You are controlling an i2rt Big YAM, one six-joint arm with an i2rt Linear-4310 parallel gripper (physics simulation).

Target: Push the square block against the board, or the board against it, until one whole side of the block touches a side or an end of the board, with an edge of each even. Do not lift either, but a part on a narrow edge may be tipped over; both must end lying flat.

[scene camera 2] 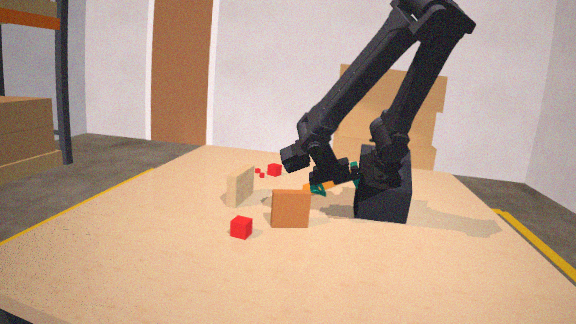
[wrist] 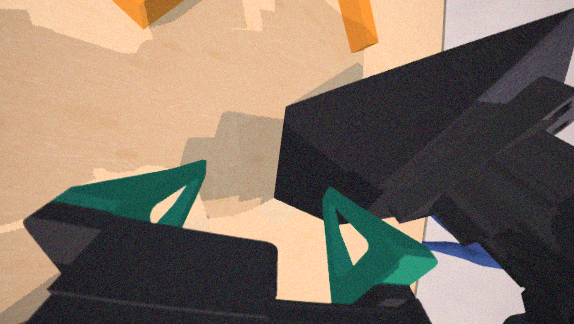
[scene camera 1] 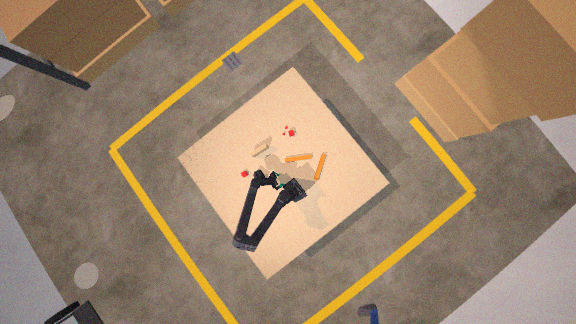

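Pixels of known places: gripper, fingertip midpoint: [scene camera 2: 341,191] [wrist: 269,180] [scene camera 1: 281,179]; arm's base, link origin: [scene camera 2: 386,165] [wrist: 464,161] [scene camera 1: 295,191].
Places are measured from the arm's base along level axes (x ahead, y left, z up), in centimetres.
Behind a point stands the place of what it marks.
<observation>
The square block [scene camera 2: 290,209] {x 26.3, y 16.4, z -10.2 cm}, orange-brown, stands upright on a narrow edge in scene camera 2; the arm hides it in scene camera 1. The board [scene camera 1: 261,150] {x 41.4, y -0.9, z -7.3 cm} [scene camera 2: 241,187] {x 42.2, y 4.1, z -10.2 cm}, pale wood, also stands on a narrow edge, apart from the block, farther back and to its left in scene camera 2. My gripper [scene camera 1: 280,181] {x 12.8, y 2.6, z -8.6 cm} [scene camera 2: 340,189] {x 12.8, y 2.6, z -8.6 cm} [wrist: 269,180] {x 12.8, y 2.6, z -8.6 cm} is open with nothing between its green fingers. It hangs low over the table, behind and right of the block in scene camera 2, close to the arm's base. Neither block nor board shows in the wrist view.
A red cube [scene camera 1: 244,174] {x 36.8, y 23.1, z -11.4 cm} [scene camera 2: 241,227] {x 36.9, y 25.5, z -12.3 cm} sits near the block. Another red cube [scene camera 1: 291,133] {x 36.1, y -28.7, z -11.5 cm} [scene camera 2: 274,170] {x 36.5, y -26.6, z -13.0 cm} sits farther back with two tiny red ones. Two orange bars [scene camera 1: 299,158] {x 16.3, y -19.7, z -12.3 cm} [scene camera 1: 320,166] {x -0.2, y -28.1, z -12.3 cm} lie beyond the gripper. The black base [scene camera 2: 382,197] {x 1.2, y 6.3, z -8.0 cm} [wrist: 325,150] {x 7.9, y -0.1, z -7.7 cm} stands beside the gripper.
</observation>
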